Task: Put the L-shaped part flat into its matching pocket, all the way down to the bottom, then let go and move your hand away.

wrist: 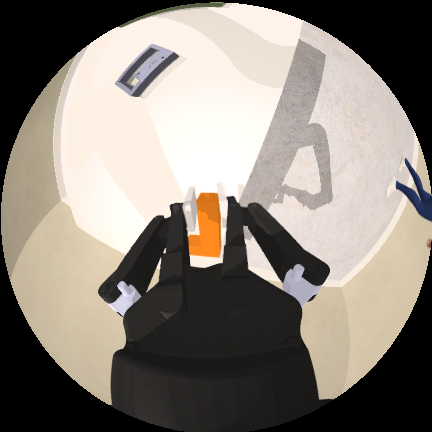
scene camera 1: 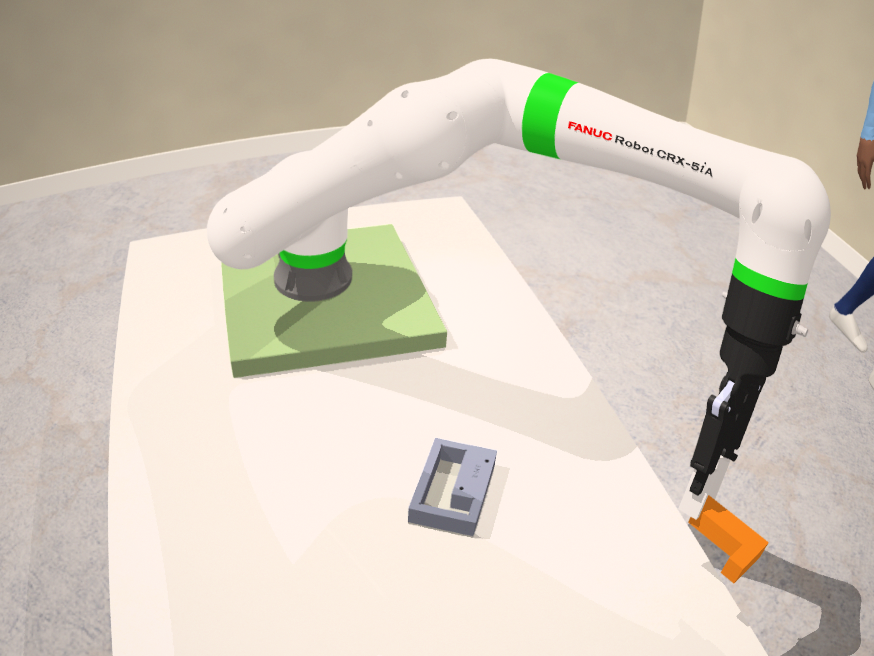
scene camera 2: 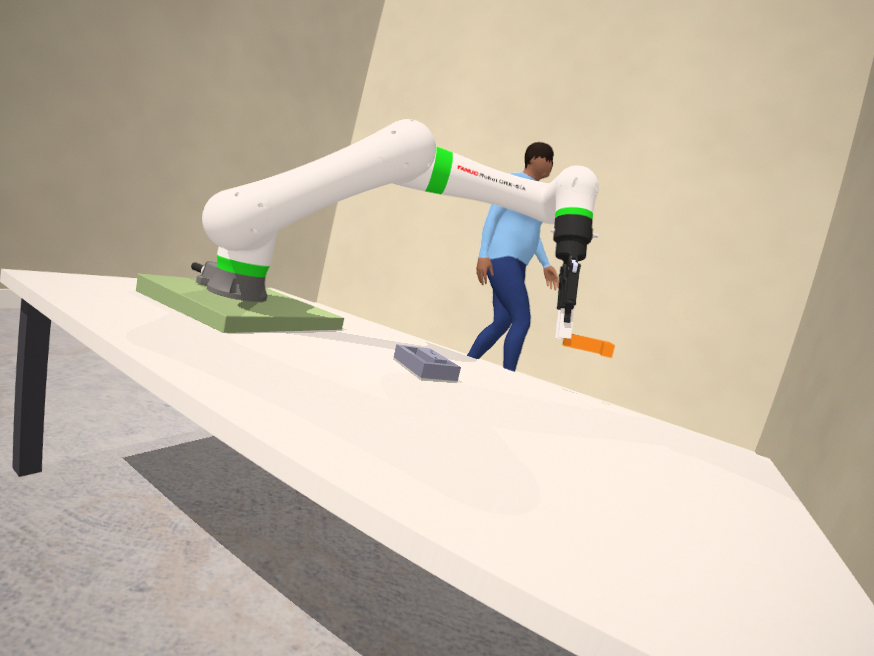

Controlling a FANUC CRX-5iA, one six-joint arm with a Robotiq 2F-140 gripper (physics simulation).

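Where they show: gripper, fingertip midpoint: [wrist: 206, 194] [scene camera 1: 695, 507] [scene camera 2: 562, 338]; arm's base, origin of the base link: [scene camera 1: 312, 278] [scene camera 2: 237, 294].
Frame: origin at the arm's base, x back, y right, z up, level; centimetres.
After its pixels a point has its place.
The orange L-shaped part [scene camera 1: 735, 536] @(x -81.9, y -35.4, z 10.9 cm) [scene camera 2: 590, 344] @(x -81.1, y -34.9, z 9.6 cm) [wrist: 208, 225] @(x -78.6, y -35.7, z 10.8 cm) is held by one end of its long arm, in the air near the table's right edge in scene camera 1. My gripper [scene camera 1: 698, 502] @(x -74.6, y -34.0, z 9.2 cm) [scene camera 2: 564, 329] @(x -74.6, y -34.0, z 9.2 cm) [wrist: 206, 194] @(x -74.6, y -34.0, z 9.2 cm) is shut on it; the light fingertips grip its two sides. The part looks roughly level, with a slight tilt in scene camera 2. The grey-blue block with the L-shaped pocket [scene camera 1: 419, 488] @(x -52.9, y -5.2, z -0.4 cm) [scene camera 2: 408, 362] @(x -50.4, y -6.2, z -2.3 cm) [wrist: 127, 75] @(x -53.8, y -5.6, z -2.1 cm) lies flat on the table, well apart from the part. Its pocket shows open, with a raised, marked corner block beside it.
The white table [scene camera 1: 282, 451] @(x -38.8, y 11.5, z -3.9 cm) [scene camera 2: 317, 416] @(x -59.1, y 29.7, z -3.9 cm) [wrist: 190, 125] @(x -66.9, y -25.8, z -3.9 cm) carries the green base plate [scene camera 1: 338, 357] @(x -20.5, y -1.0, z -2.7 cm) [scene camera 2: 282, 323] @(x -20.5, y 2.2, z -2.0 cm) under the arm's base. A person [scene camera 2: 513, 233] in a blue shirt and dark trousers stands beyond the table; parts of the person show at scene camera 1's right edge.
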